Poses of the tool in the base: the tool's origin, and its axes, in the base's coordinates. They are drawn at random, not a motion.
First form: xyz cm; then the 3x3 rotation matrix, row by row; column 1 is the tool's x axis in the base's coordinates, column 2 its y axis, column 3 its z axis. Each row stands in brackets.
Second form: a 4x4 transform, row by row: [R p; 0 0 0 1], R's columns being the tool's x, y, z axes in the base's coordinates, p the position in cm. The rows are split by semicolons. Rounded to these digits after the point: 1 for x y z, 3 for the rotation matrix.
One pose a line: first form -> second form
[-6.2 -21.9 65.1], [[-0.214 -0.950 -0.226], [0.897 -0.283 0.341], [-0.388 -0.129 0.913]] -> -0.214 -0.950 -0.226 -6.2; 0.897 -0.283 0.341 -21.9; -0.388 -0.129 0.913 65.1; 0 0 0 1
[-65.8 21.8 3.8], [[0.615 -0.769 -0.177], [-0.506 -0.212 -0.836], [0.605 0.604 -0.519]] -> 0.615 -0.769 -0.177 -65.8; -0.506 -0.212 -0.836 21.8; 0.605 0.604 -0.519 3.8; 0 0 0 1
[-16.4 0.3 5.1], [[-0.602 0.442 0.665], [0.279 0.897 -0.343], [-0.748 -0.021 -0.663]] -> -0.602 0.442 0.665 -16.4; 0.279 0.897 -0.343 0.3; -0.748 -0.021 -0.663 5.1; 0 0 0 1
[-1.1 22.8 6.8], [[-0.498 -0.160 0.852], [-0.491 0.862 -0.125], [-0.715 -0.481 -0.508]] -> -0.498 -0.160 0.852 -1.1; -0.491 0.862 -0.125 22.8; -0.715 -0.481 -0.508 6.8; 0 0 0 1
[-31.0 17.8 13.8], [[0.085 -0.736 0.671], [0.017 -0.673 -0.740], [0.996 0.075 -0.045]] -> 0.085 -0.736 0.671 -31.0; 0.017 -0.673 -0.740 17.8; 0.996 0.075 -0.045 13.8; 0 0 0 1
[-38.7 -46.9 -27.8], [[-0.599 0.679 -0.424], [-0.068 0.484 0.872], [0.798 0.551 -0.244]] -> -0.599 0.679 -0.424 -38.7; -0.068 0.484 0.872 -46.9; 0.798 0.551 -0.244 -27.8; 0 0 0 1
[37.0 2.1 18.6], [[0.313 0.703 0.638], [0.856 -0.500 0.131], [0.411 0.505 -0.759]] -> 0.313 0.703 0.638 37.0; 0.856 -0.500 0.131 2.1; 0.411 0.505 -0.759 18.6; 0 0 0 1
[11.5 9.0 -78.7], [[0.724 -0.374 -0.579], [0.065 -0.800 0.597], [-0.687 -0.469 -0.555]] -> 0.724 -0.374 -0.579 11.5; 0.065 -0.800 0.597 9.0; -0.687 -0.469 -0.555 -78.7; 0 0 0 1
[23.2 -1.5 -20.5], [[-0.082 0.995 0.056], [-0.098 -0.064 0.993], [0.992 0.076 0.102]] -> -0.082 0.995 0.056 23.2; -0.098 -0.064 0.993 -1.5; 0.992 0.076 0.102 -20.5; 0 0 0 1
